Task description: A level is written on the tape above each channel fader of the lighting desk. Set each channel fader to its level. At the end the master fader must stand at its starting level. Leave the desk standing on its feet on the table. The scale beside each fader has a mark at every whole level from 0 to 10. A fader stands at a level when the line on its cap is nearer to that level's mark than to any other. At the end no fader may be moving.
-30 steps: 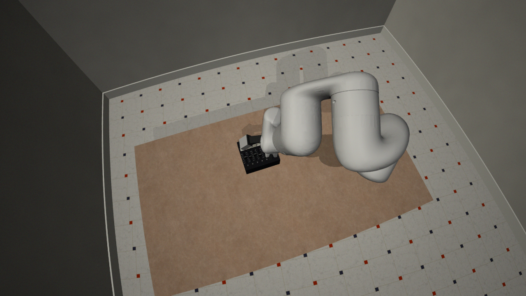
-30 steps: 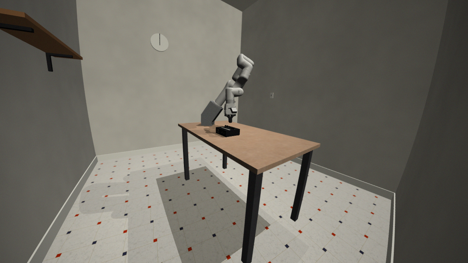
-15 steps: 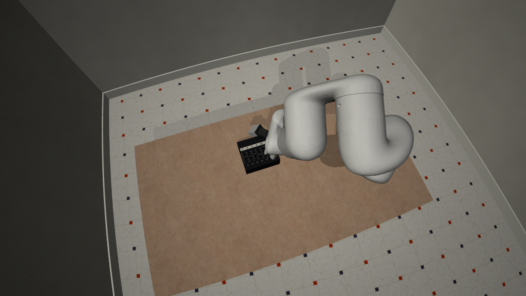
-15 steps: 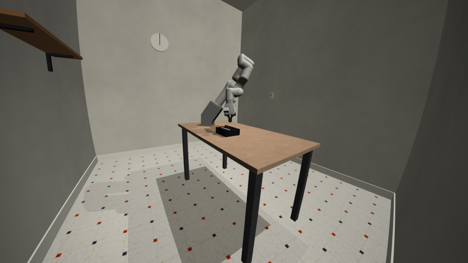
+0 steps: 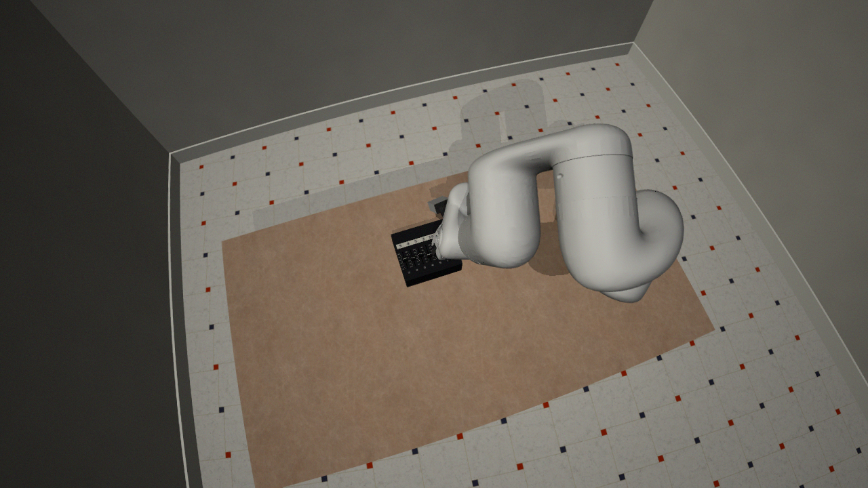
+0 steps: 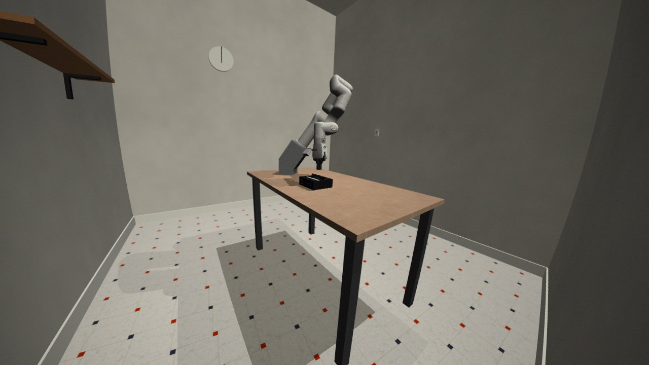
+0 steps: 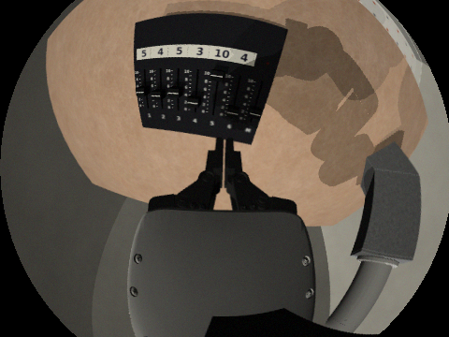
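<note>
The master fader is 20 mm behind my hand, 40 mm to the right of it and 50 mm below it.
</note>
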